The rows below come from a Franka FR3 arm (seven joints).
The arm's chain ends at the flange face. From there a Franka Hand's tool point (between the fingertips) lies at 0.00 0.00 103.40 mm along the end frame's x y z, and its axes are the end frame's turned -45 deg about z.
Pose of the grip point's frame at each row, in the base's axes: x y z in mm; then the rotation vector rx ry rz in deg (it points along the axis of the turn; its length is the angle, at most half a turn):
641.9 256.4 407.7 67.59 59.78 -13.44
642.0 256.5 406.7 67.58 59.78 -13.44
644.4 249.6 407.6 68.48 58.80 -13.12
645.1 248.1 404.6 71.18 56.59 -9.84
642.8 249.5 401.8 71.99 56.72 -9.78
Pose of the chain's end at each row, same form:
585.7 343.2 407.6 85.75 29.51 21.86
585.8 343.3 406.6 85.74 29.52 21.87
589.2 337.0 407.6 86.24 28.27 22.17
590.0 335.6 406.0 88.23 25.28 25.26
588.1 337.2 404.5 89.03 25.08 25.16

